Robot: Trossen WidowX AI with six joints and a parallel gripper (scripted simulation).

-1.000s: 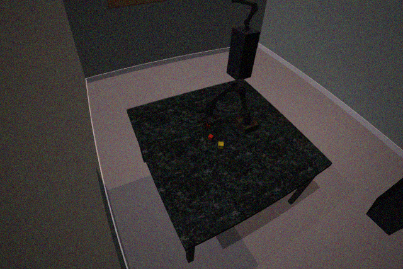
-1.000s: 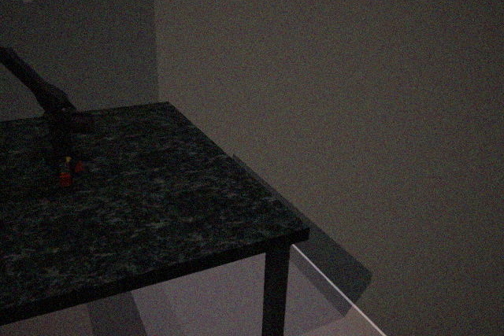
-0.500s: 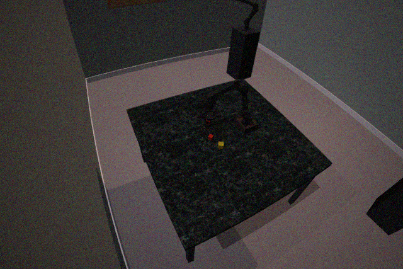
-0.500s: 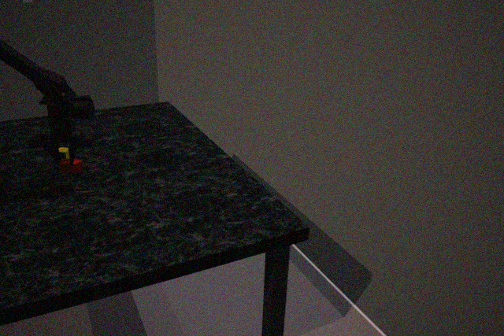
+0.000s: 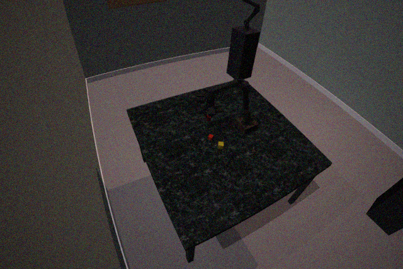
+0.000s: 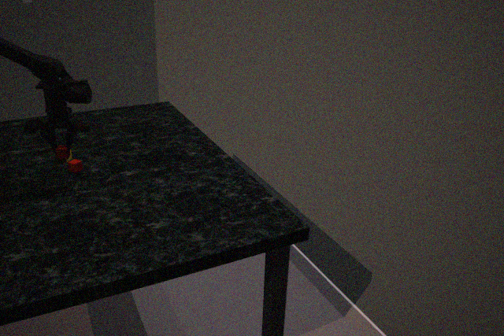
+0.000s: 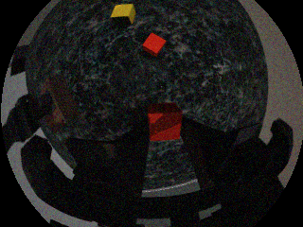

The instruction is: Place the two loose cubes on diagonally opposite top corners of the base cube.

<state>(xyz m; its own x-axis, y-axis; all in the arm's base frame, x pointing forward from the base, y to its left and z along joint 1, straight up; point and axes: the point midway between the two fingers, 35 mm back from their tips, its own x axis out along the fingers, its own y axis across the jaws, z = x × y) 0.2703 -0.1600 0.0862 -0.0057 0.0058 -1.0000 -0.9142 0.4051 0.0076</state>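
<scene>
Now: gripper tip 22 cm to the right of the yellow cube, 10 cm above it and 3 cm short of it.
</scene>
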